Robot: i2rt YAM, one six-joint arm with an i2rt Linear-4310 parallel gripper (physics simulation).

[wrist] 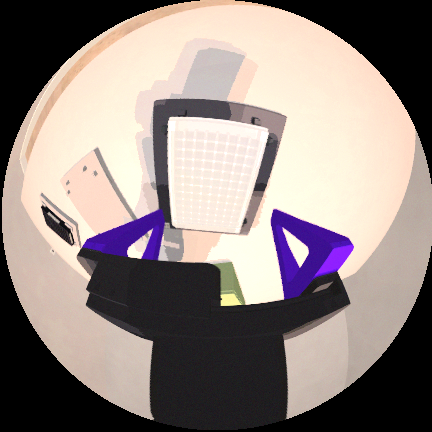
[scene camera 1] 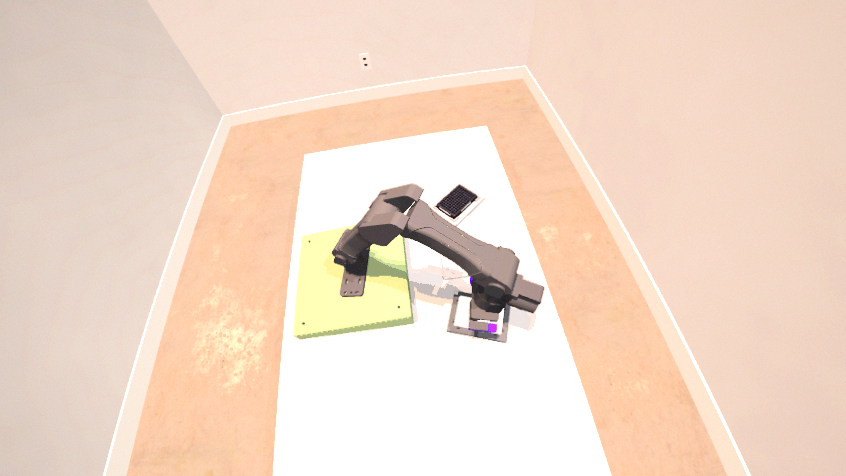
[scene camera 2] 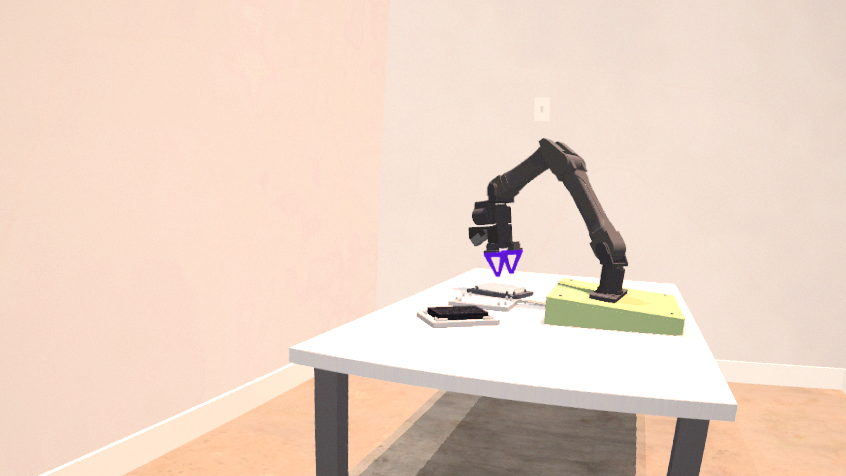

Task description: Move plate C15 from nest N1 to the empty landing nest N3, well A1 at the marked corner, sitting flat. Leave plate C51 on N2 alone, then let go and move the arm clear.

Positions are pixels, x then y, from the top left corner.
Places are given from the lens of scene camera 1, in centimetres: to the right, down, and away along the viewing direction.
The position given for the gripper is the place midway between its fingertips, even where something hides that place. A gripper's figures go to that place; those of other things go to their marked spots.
gripper (scene camera 1: 477, 312): 14, 20, 83
black gridded tray (scene camera 1: 460, 198): 13, -14, 109
